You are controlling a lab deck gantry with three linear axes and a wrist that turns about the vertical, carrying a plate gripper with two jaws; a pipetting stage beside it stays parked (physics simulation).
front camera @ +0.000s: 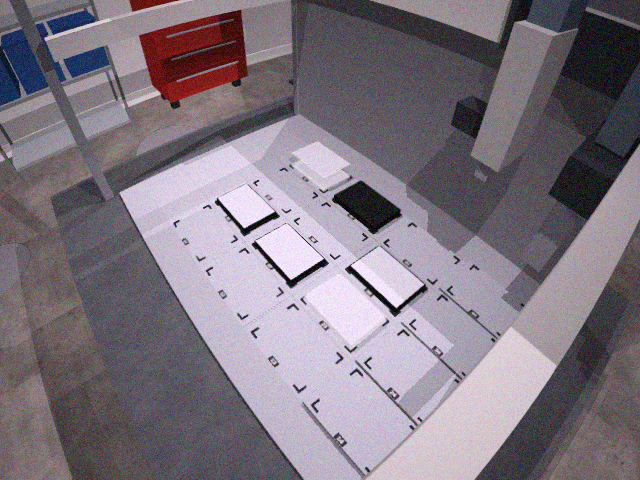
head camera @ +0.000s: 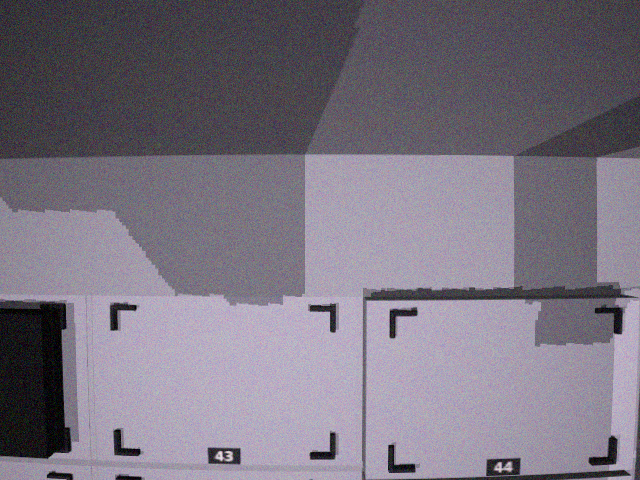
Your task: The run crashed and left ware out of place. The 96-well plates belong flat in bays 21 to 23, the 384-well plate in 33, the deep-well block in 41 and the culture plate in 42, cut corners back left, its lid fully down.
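Where they show: gripper, fingertip midpoint: (front camera: 544,246); robot's base at its link origin: (front camera: 175,223).
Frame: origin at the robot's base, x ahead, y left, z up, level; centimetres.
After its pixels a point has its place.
In the front view, white-topped plates with dark skirts lie flat in bays 21 (front camera: 247,206) @[z 1.4, x 7.2, y 15.1 cm], 22 (front camera: 290,253) @[z 1.4, x 23.8, y 14.7 cm] and 33 (front camera: 387,279) @[z 1.4, x 39.9, y 24.9 cm]. An all-white plate (front camera: 346,310) @[z 1.4, x 39.9, y 14.7 cm] lies flat in bay 23. A pale, taller piece (front camera: 320,157) @[z 4.2, x 6.2, y 36.6 cm], by its height the deep-well block, stands in bay 41. A black piece (front camera: 367,204) @[z 1.7, x 23.3, y 35.9 cm] (head camera: 20,382) @[z 1.7, x 27.7, y 36.7 cm], perhaps the culture plate, lies level in bay 42; its cut corners and lid seam cannot be made out. A dark box (front camera: 467,116), seemingly part of the gripper's body, shows behind the white pillar; the jaws are largely hidden, their state unreadable.
The white pipetting pillar (front camera: 516,93) hangs at the back right, near a blue column (front camera: 625,118) @[z 40.1, x 57.8, y 38.5 cm] and another dark box (front camera: 584,175). Bay labels 43 (head camera: 223,456) @[z 0.0, x 39.2, y 31.8 cm] and 44 (head camera: 503,467) @[z 1.5, x 55.6, y 31.8 cm] show in the head view. A pale frame beam (front camera: 454,408) @[z 40.0, x 61.1, y -1.9 cm] crosses the right foreground.
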